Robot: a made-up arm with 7 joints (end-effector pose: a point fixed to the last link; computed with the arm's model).
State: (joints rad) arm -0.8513 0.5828 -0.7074 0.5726 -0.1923 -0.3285 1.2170
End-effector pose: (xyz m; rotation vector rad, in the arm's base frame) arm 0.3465 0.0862 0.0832 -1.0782 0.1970 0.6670
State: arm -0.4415 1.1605 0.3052 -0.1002 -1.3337 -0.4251 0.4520
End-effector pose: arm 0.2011 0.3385 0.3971 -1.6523 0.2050 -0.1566
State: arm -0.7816 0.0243 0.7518 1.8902 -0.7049 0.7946 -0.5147
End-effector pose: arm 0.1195 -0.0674 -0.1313 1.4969 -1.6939 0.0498
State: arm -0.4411 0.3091 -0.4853 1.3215 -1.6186 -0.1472 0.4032
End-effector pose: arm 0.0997 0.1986 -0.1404 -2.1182 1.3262 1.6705
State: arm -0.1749 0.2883 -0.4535 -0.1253 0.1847 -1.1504 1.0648
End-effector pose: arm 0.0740 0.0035 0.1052 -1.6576 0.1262 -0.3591
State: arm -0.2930 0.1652 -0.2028 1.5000 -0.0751 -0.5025 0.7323
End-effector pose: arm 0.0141 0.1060 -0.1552 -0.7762 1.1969 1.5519
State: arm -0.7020 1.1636 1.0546 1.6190 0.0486 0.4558 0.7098
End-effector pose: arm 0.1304 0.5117 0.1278 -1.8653 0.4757 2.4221
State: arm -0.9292 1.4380 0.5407 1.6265 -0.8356 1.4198 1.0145
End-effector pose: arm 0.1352 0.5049 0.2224 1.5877 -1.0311 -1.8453
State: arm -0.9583 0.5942 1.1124 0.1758 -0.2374 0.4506 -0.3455
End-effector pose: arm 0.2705 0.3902 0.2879 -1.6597 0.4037 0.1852
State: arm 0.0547 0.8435 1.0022 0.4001 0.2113 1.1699 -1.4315
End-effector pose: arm -0.0384 0.5038 0.1788 -1.6825 2.0449 0.8373
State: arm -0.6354 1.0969 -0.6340 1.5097 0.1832 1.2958 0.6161
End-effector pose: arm 0.0344 0.5290 0.1668 -0.8896 -0.1626 -2.8615
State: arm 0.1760 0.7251 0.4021 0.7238 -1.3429 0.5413 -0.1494
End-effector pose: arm -0.0584 0.4078 0.0159 -2.3311 1.5016 1.0178
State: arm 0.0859 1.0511 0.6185 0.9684 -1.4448 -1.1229 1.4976
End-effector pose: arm -0.0785 0.5063 0.2636 -2.0964 -2.0267 1.0476
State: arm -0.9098 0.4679 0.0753 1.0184 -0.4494 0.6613 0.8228
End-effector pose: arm 0.3685 0.2054 0.0094 -1.2707 1.1392 1.8449
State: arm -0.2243 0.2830 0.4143 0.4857 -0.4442 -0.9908 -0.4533
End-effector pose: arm 0.1086 0.2300 0.0396 -1.0940 0.4573 0.1363
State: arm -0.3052 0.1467 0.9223 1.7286 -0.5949 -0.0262 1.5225
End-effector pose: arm -0.0601 0.0948 -0.1846 0.6014 -0.2983 -2.2606
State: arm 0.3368 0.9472 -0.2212 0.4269 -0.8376 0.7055 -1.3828
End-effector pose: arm -0.0937 0.3824 0.0342 1.1265 -2.7655 0.0391
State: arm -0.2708 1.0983 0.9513 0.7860 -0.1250 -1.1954 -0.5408
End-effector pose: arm 0.0647 0.4489 0.3140 -0.1838 0.0355 0.6048
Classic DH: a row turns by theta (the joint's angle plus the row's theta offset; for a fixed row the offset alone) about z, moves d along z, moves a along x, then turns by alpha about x. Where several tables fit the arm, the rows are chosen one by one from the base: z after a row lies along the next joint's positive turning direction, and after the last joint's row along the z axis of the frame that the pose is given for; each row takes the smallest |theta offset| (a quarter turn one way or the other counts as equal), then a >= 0, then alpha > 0; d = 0 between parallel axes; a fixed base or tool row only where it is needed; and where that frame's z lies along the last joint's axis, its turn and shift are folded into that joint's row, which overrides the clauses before.
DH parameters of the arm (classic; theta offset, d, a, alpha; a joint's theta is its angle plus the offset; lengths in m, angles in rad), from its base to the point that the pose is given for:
base (fixed): -0.071 0.3692 -0.0224 -1.3004
joint 1: -1.3111 0.0267 -0.0059 -1.5708
joint 2: 1.2915 -0.0397 -0.0155 1.5708
joint 3: 1.5708 -0.3077 0.0169 -1.5708
joint 4: 1.5708 -0.0099 0.0389 1.5708
joint 5: 0 0.1671 0.0032 -1.5708
joint 6: -1.5708 0.0063 0.0798 1.5708
joint 7: -0.5342 0.0262 0.0009 -1.5796
tool (fixed): 0.9525 -0.0094 0 0

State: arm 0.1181 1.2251 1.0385 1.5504 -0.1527 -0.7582 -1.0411
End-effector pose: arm -0.1001 0.5242 0.2728 -0.7177 1.2059 1.1235
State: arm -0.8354 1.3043 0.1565 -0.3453 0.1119 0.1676 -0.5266
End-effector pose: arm 0.2271 0.2314 0.4727 0.1954 0.2407 0.5290
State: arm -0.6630 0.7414 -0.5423 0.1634 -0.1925 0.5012 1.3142
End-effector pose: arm 0.3197 0.1540 0.0790 -0.7578 0.1186 1.2918
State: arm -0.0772 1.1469 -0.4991 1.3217 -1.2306 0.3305 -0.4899
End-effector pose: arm -0.0643 0.5286 0.1347 -1.4070 1.7481 1.7157
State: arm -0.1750 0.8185 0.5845 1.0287 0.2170 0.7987 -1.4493
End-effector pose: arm -0.0060 0.4683 0.0397 -1.5199 2.5752 0.7027
